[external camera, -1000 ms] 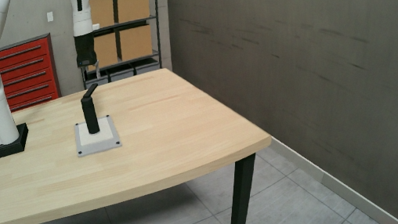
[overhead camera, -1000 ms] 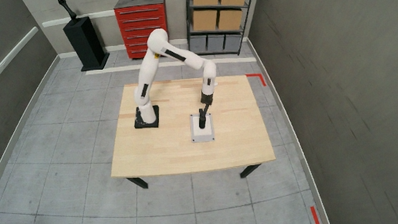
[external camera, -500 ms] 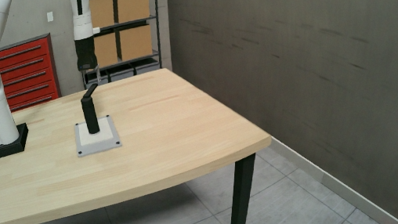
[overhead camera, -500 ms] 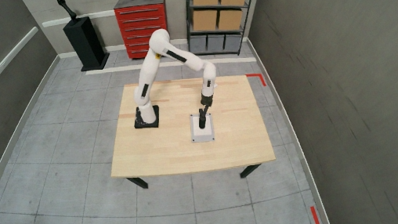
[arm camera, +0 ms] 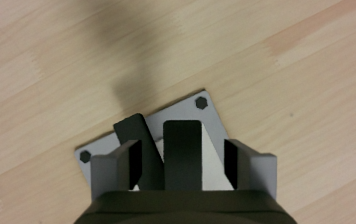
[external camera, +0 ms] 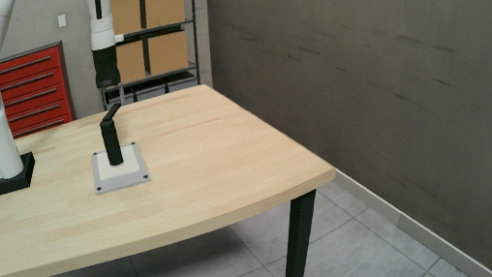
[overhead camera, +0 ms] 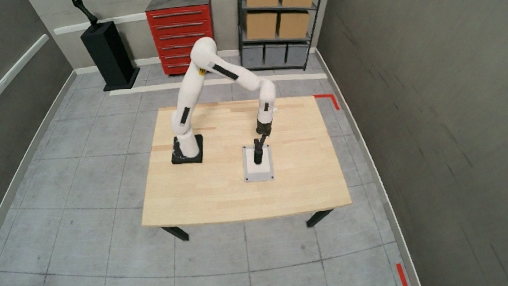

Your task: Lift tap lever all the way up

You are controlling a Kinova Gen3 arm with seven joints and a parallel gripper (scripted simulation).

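My gripper is now 30 mm to the left of the black lever, 30 mm above it and 10 mm past it. Also, from my hand: tap (70 mm below, 60 mm to the right, 30 mm behind); then plate (180 mm below, 90 mm to the right, 40 mm behind).
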